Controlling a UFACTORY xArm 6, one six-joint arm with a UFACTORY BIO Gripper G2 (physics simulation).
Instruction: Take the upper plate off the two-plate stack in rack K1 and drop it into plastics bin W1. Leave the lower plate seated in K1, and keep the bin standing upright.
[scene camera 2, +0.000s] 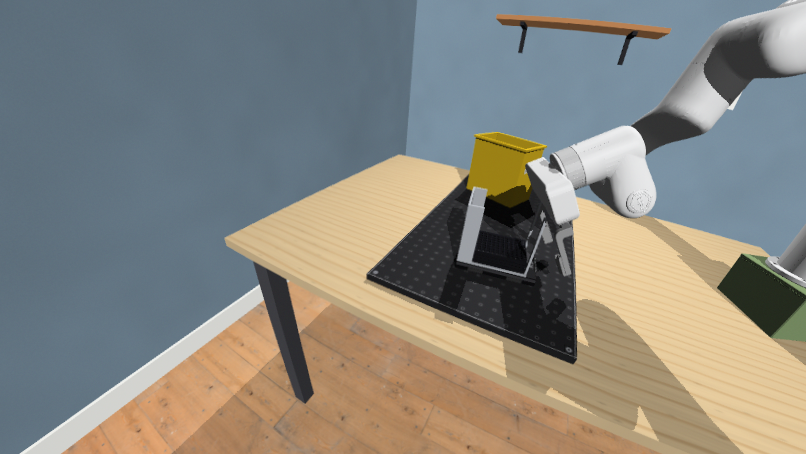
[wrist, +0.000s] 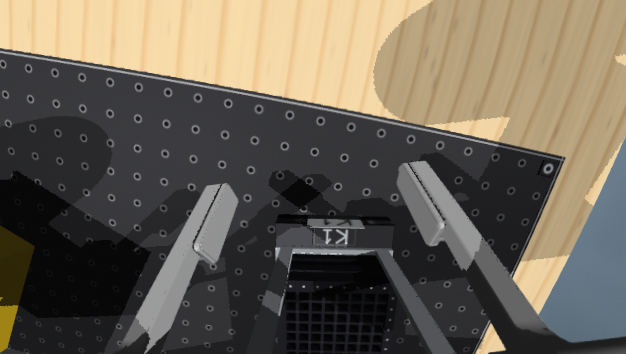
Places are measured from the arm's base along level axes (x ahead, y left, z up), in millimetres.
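Pixels of known places: hand at its tool point: (scene camera 2: 553, 247) (wrist: 314, 210); arm's base at its link origin: (scene camera 2: 802, 277).
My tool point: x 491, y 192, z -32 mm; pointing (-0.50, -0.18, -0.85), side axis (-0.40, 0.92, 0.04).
Note:
For each thing: its top centre in the pictures, then the offset to it from my tool point. Level surfaces: height alone.
- Rack K1 at its top centre: (scene camera 2: 512, 203) dx +97, dy +44, dz +83 mm
- yellow bin W1 at its top centre: (scene camera 2: 510, 140) dx +208, dy -337, dz +122 mm
- perforated black board at its surface level: dz -58 mm
- wooden table at its surface level: dz -71 mm
Rack K1 (scene camera 2: 469, 234) (wrist: 287, 236) stands on the black board, with upright light-grey guides. A black plate with a grid of wells (scene camera 2: 499, 245) (wrist: 335, 320) lies low between the guides; I cannot make out the seam between the two stacked plates. The yellow bin W1 (scene camera 2: 496, 169) (wrist: 14, 260) stands upright behind the rack in the scene view; its edge shows at the left of the wrist view. My gripper (scene camera 2: 555, 250) (wrist: 319, 212) is partly open and empty, close to the rack. In the wrist view its fingertips are spread wider than the rack's labelled end, one towards each side.
The perforated black board (scene camera 2: 417, 259) (wrist: 150, 115) lies on the wooden table (scene camera 2: 338, 208) (wrist: 225, 40). The rack's tall guides rise near my fingers. A green block (scene camera 2: 755, 293) under the arm's base stands at the right, and a wall shelf (scene camera 2: 580, 25) hangs behind.

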